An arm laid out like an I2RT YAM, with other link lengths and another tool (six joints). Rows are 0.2 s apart.
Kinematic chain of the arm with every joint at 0, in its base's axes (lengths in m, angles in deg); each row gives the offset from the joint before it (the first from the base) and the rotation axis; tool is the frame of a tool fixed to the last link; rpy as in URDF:
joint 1: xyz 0 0 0.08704 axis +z
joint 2: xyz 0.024 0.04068 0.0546 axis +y
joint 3: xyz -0.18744 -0.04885 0 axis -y
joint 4: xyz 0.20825 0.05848 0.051 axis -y
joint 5: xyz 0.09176 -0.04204 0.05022 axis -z
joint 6: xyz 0.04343 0 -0.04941 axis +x
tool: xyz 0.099 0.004 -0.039 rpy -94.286 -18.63 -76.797
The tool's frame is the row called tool.
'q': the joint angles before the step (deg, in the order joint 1, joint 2, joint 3, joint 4, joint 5, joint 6). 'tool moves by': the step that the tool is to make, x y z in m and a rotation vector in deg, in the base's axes. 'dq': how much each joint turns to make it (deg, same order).
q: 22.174, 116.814, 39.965, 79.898, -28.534, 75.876
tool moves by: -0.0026, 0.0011, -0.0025, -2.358, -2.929, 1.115
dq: 0.002, -0.011, -0.008, 0.018, -1.287, -3.694
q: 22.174, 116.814, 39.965, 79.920, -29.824, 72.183
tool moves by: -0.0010, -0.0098, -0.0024, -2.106, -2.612, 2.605
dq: -2.537, -0.032, 0.006, -0.016, -5.291, -3.104
